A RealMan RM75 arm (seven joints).
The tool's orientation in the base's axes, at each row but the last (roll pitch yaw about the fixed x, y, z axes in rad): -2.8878 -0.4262 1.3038; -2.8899 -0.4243 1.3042; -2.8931 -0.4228 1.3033; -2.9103 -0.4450 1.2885; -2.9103 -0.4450 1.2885; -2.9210 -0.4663 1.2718; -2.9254 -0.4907 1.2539; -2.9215 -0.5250 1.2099; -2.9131 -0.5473 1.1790; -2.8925 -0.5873 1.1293; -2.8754 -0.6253 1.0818; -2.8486 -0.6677 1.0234
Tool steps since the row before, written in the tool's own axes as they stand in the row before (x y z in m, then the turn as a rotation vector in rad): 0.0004 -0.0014 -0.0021 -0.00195 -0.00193 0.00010; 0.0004 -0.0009 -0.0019 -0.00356 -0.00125 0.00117; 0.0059 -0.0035 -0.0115 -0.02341 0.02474 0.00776; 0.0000 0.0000 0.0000 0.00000 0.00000 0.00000; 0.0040 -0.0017 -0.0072 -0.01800 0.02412 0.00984; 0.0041 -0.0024 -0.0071 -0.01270 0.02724 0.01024; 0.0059 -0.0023 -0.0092 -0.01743 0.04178 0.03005; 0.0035 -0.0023 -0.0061 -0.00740 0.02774 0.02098; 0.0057 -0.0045 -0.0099 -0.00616 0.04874 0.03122; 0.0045 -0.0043 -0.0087 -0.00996 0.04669 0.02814; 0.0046 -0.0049 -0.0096 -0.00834 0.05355 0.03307; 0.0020 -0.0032 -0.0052 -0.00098 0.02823 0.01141
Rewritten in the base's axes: -0.0010 -0.0004 0.0023 -0.00234 -0.00137 -0.00045; -0.0005 -0.0004 0.0020 -0.00221 -0.00241 -0.00221; -0.0004 0.0006 0.0134 0.01712 -0.02104 -0.02201; 0.0000 0.0000 0.0000 0.00000 0.00000 0.00000; 0.0001 0.0004 0.0084 0.01767 -0.01527 -0.02138; -0.0007 0.0005 0.0085 0.02203 -0.01116 -0.01996; 0.0000 0.0008 0.0111 0.03349 -0.00816 -0.04201; -0.0009 0.0001 0.0073 0.02348 -0.00149 -0.02667; -0.0022 0.0002 0.0121 0.04357 -0.00035 -0.03860; -0.0025 -0.0005 0.0104 0.04028 -0.00444 -0.03780; -0.0031 -0.0011 0.0112 0.04740 -0.00239 -0.04217; -0.0024 -0.0010 0.0059 0.02601 -0.00292 -0.01559
